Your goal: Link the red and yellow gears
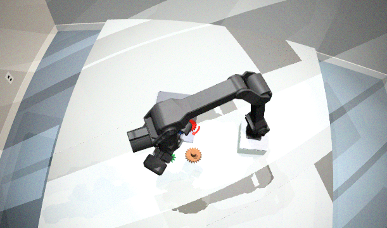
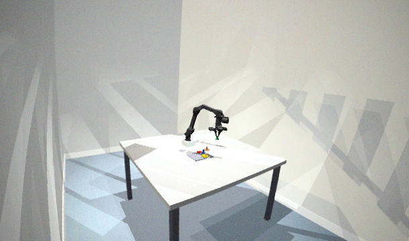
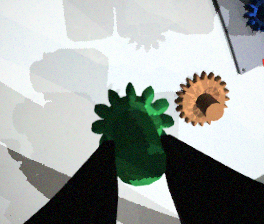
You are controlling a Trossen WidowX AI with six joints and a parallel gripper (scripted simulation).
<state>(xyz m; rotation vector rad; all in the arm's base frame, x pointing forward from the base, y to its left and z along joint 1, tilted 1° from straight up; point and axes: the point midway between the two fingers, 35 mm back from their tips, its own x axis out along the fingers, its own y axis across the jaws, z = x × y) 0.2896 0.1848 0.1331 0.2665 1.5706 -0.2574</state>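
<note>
My gripper tip is now 160 mm to the left of the blue gear and 140 mm above it. Also, from my gripper tip: green gear (10 mm below); red arrow (170 mm to the right, 150 mm below, 60 mm behind); brown gear (140 mm below, 70 mm to the right, 70 mm behind).
</note>
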